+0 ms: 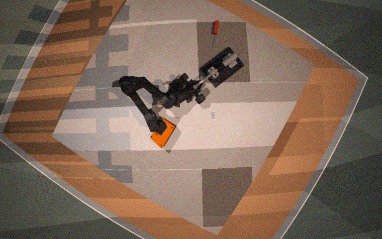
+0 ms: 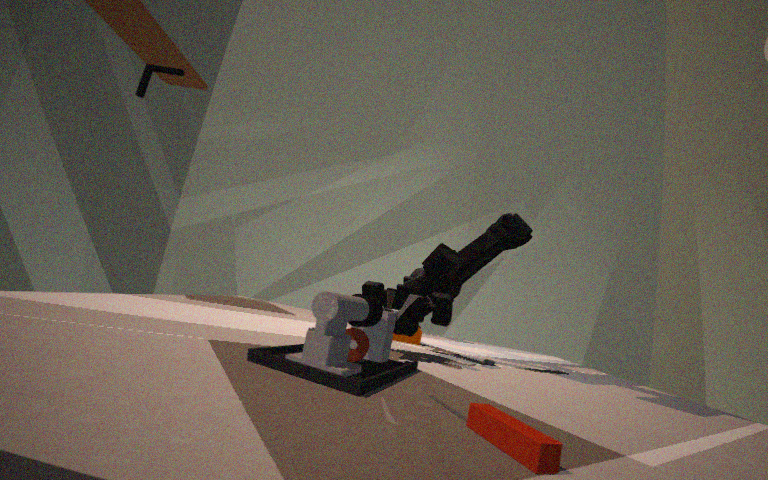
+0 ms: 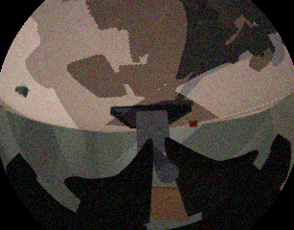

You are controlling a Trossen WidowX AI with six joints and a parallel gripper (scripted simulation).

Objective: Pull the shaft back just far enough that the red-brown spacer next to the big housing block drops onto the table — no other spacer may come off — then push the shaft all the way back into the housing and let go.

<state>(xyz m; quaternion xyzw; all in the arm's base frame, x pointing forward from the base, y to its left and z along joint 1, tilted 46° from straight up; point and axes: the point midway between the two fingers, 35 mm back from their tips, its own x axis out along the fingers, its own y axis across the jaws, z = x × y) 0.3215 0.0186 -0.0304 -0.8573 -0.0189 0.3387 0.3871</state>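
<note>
The light shaft lies 60 mm ahead of my gripper tip, 20 mm above it and 10 mm to the right of it. From my gripper tip the other things lie so: small grey piece 170 mm to the right, 110 mm behind, 60 mm below; dark spacer 150 mm ahead, 30 mm to the right, 20 mm above; red-brown spacer 150 mm ahead, 30 mm to the right, 30 mm below.
</note>
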